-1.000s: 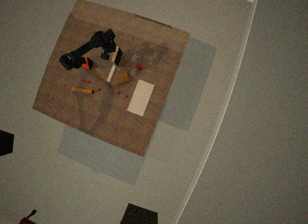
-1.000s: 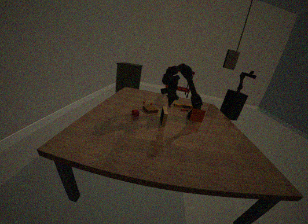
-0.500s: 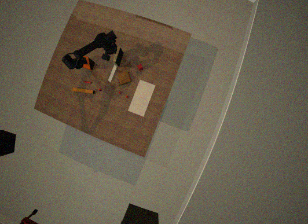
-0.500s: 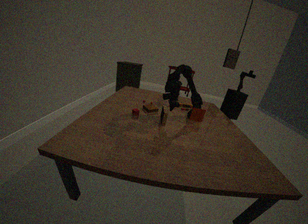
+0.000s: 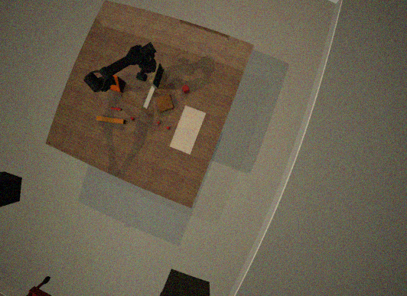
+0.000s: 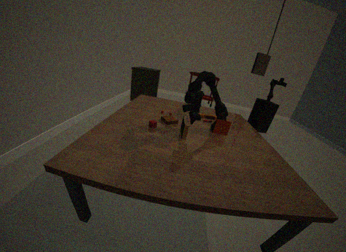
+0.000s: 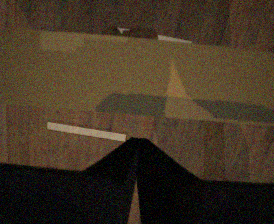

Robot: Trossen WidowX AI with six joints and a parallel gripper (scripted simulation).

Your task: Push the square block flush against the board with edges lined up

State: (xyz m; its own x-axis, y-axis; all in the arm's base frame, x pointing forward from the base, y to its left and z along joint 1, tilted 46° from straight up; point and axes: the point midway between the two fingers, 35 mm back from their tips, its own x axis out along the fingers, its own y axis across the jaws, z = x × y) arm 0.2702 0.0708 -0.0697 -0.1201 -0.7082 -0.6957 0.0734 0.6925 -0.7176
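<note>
My gripper tip is now 4 cm short of the pale board and 3 cm above it. Also, from my gripper tip: orange stick 25 cm behind, 37 cm to the right, 7 cm below; then red cube 25 cm ahead, 5 cm to the right, 6 cm below; then brown square block 13 cm ahead, 18 cm to the right, 7 cm below.
</note>
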